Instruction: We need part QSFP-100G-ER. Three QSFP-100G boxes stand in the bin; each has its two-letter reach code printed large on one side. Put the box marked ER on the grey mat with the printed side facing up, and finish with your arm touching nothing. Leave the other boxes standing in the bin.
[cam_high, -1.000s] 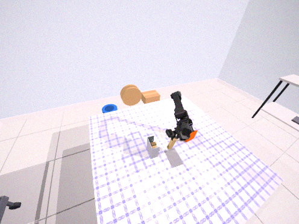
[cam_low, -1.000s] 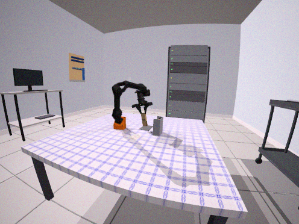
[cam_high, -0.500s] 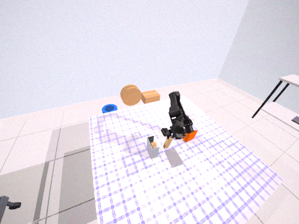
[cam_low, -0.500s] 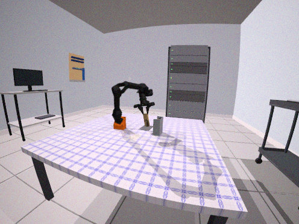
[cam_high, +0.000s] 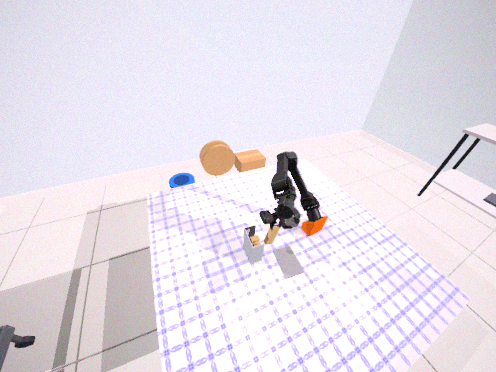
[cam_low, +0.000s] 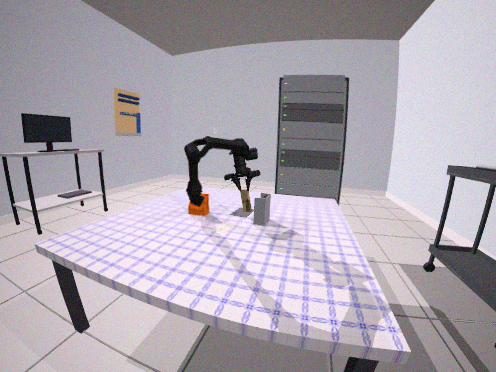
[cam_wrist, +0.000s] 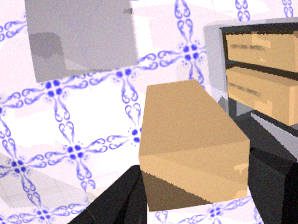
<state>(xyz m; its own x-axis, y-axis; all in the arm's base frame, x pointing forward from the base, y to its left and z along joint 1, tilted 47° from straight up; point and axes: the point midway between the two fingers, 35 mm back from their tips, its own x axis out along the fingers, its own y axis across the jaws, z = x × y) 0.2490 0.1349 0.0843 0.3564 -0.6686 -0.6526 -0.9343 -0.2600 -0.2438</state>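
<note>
Now: gripper tip 100 mm short of the tan box marked ER, 10 mm to the left of it and 90 mm above it. The rest, counted from my gripper tip: grey mat: 50 mm behind, 100 mm to the left, 150 mm below.
</note>
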